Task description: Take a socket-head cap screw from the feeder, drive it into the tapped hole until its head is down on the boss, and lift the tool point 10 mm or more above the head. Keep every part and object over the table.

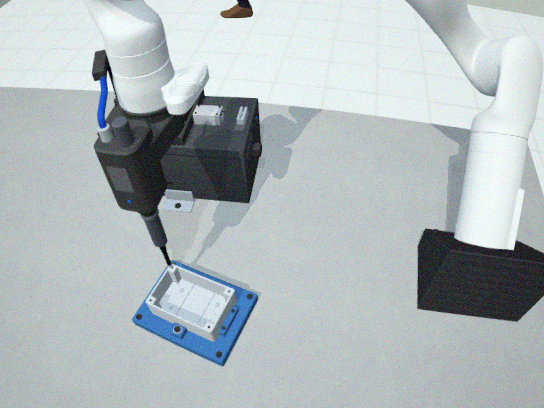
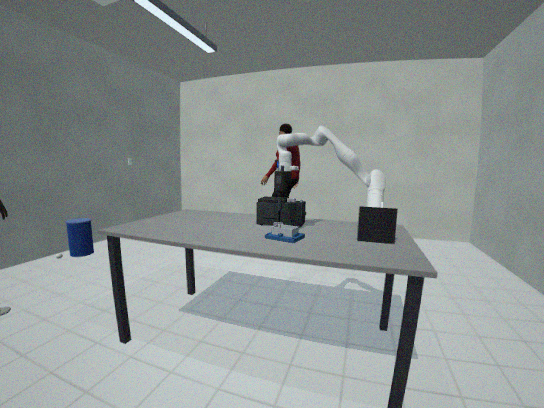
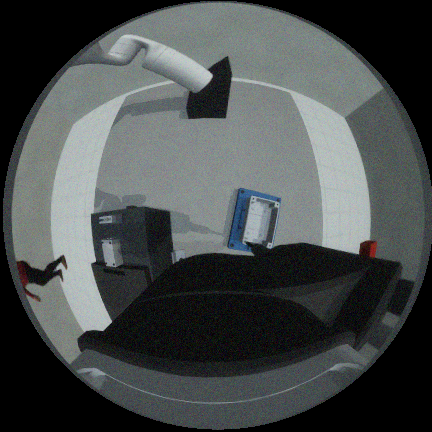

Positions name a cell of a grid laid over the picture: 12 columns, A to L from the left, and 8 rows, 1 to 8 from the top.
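Observation:
A black feeder (image 3: D5) is there for me to see, and so is a blue plate (image 3: G5).

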